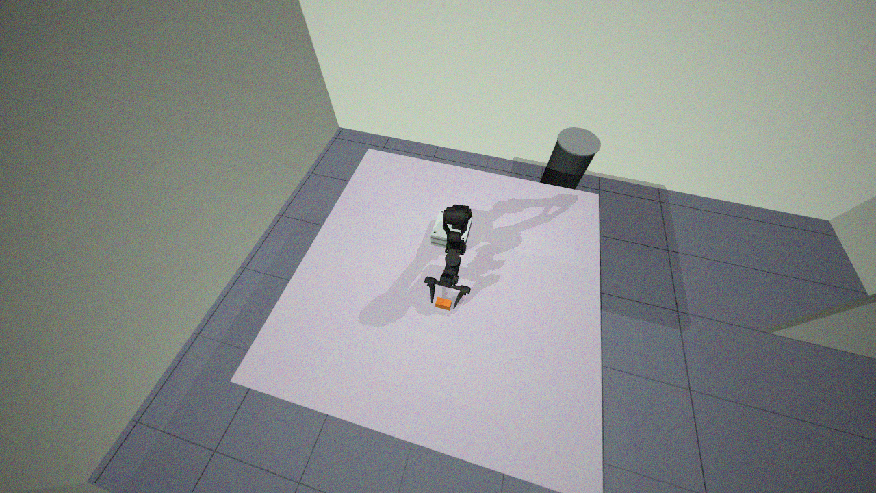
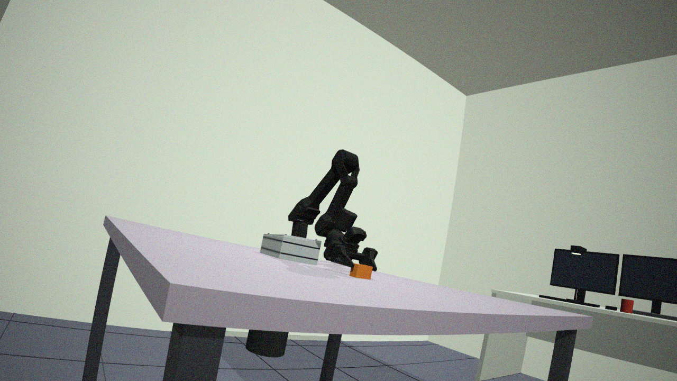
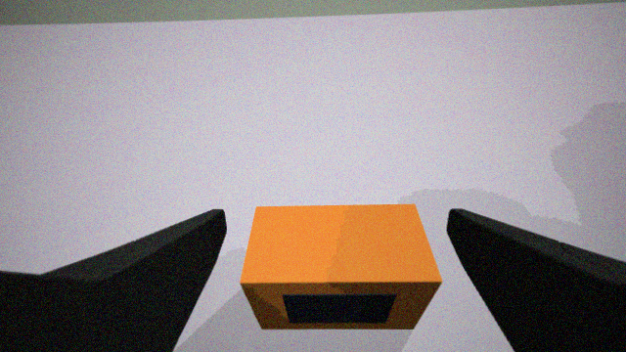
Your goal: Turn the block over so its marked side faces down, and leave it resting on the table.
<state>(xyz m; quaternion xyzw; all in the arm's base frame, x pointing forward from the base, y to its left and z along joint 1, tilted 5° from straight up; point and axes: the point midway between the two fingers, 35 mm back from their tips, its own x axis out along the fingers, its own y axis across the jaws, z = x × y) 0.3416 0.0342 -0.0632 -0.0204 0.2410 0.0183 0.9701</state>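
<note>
My gripper tip is now 20 mm past the orange block and 10 mm above it.
</note>
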